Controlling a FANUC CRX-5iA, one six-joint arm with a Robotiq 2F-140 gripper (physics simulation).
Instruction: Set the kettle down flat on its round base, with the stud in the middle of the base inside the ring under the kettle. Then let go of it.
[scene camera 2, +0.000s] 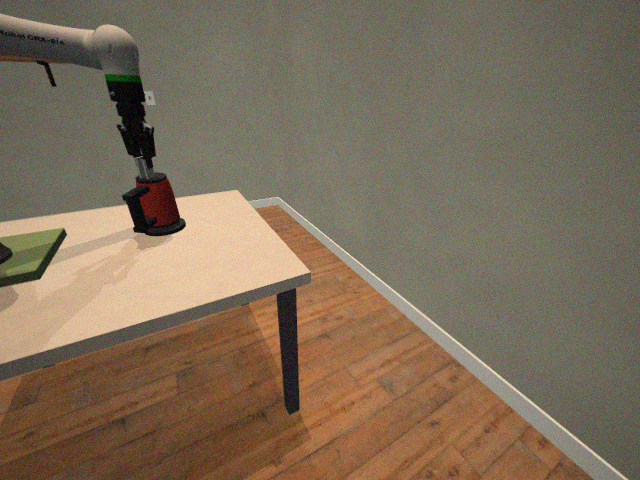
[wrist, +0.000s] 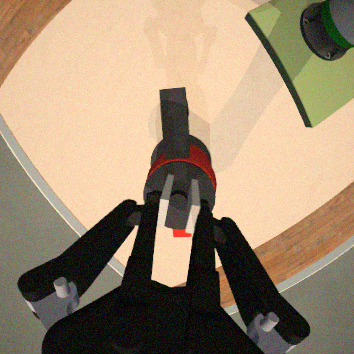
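Note:
The kettle is red with a black lid and a black handle. In the scene view it stands roughly upright over its round black base, whose rim shows at the right and front of the kettle's bottom. Whether the kettle is fully seated cannot be told. The stud and the ring are hidden under the kettle. My gripper is above the kettle, pointing down, shut on the knob at the top of the lid.
The pale table carries a green board with the robot's foot on it. The table's right edge is right of the base in the scene view. A grey wall stands behind.

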